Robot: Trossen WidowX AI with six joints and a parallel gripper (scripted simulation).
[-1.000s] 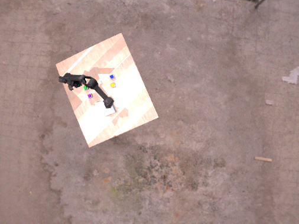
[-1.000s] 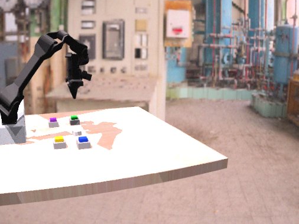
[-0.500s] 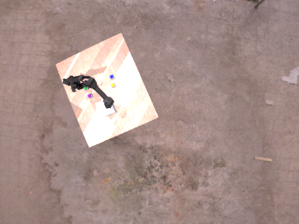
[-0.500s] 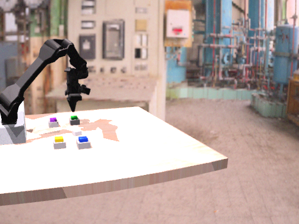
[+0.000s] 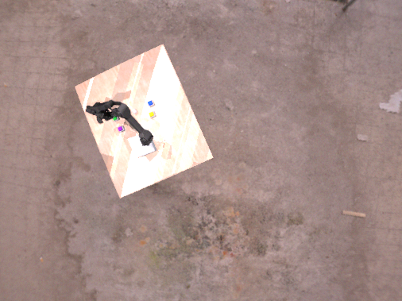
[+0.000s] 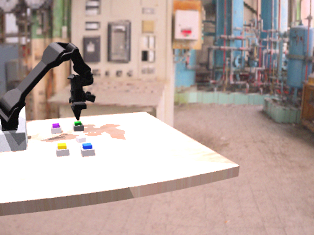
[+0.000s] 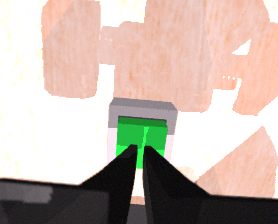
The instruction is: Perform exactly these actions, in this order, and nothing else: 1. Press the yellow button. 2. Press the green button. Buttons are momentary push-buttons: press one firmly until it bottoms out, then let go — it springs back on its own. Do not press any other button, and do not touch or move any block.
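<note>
My gripper tip is now 1 cm above the green button. Also, from my gripper tip: yellow button (31 cm to the right, 10 cm behind, 1 cm below); then small white block (18 cm to the right, 4 cm below, 1 cm behind); then purple button (11 cm behind, 1 cm to the right, 1 cm below).
</note>
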